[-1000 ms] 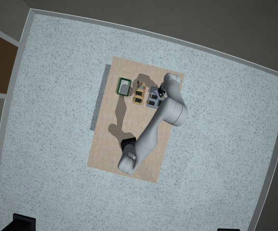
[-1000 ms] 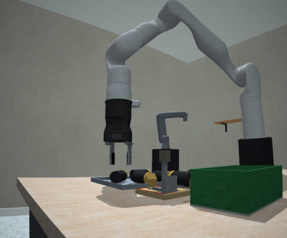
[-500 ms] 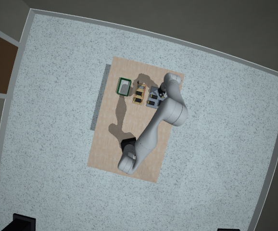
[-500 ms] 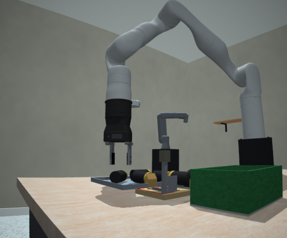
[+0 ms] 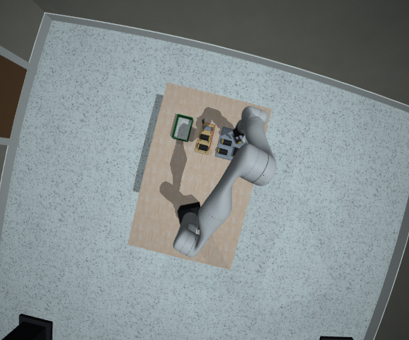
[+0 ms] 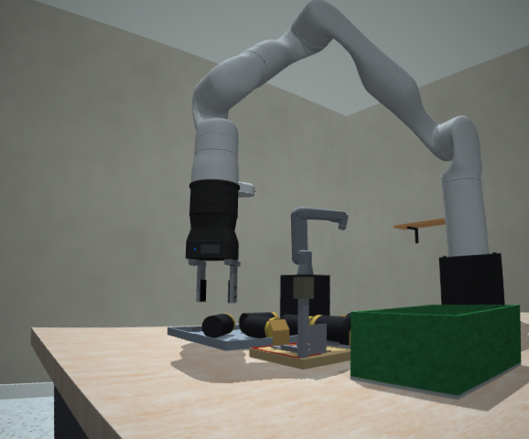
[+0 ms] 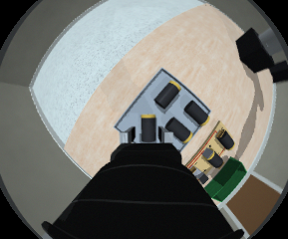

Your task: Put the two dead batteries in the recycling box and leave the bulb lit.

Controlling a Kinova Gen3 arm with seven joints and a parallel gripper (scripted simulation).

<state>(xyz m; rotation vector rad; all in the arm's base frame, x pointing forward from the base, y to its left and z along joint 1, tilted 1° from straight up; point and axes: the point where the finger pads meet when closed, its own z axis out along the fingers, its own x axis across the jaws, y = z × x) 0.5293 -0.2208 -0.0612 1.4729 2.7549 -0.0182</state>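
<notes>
Now: the grey tray 70 mm below my hand, 50 mm behind it and 30 mm to the left of it. The rest, counted from my hand: green recycling box: 360 mm to the left, 60 mm below, 10 mm ahead.
</notes>
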